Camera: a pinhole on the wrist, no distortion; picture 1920 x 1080 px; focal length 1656.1 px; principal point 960.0 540.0 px. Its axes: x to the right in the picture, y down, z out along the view. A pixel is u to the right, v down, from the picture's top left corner.
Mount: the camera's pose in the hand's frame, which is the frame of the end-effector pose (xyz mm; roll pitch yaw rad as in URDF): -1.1 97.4 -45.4 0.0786 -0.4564 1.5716
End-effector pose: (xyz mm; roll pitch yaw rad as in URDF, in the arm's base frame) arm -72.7 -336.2 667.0 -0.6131 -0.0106 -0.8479
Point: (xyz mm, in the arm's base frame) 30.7 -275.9 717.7
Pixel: 1399.4 401.8
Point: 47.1 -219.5 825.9
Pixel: 1413.9 704.9
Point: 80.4 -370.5 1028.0
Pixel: 843.0 197.0
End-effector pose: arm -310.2 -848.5 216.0 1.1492 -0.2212 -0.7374
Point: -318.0 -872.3 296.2
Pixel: 1105.7 220.8
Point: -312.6 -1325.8 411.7
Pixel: outside the picture
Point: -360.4 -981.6 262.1
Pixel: 737.7 198.7
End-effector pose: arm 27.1 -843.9 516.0 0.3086 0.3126 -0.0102
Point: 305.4 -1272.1 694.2
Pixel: 396.6 53.3
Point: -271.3 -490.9 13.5
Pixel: behind the camera
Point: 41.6 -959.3 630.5
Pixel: 471.6 802.5
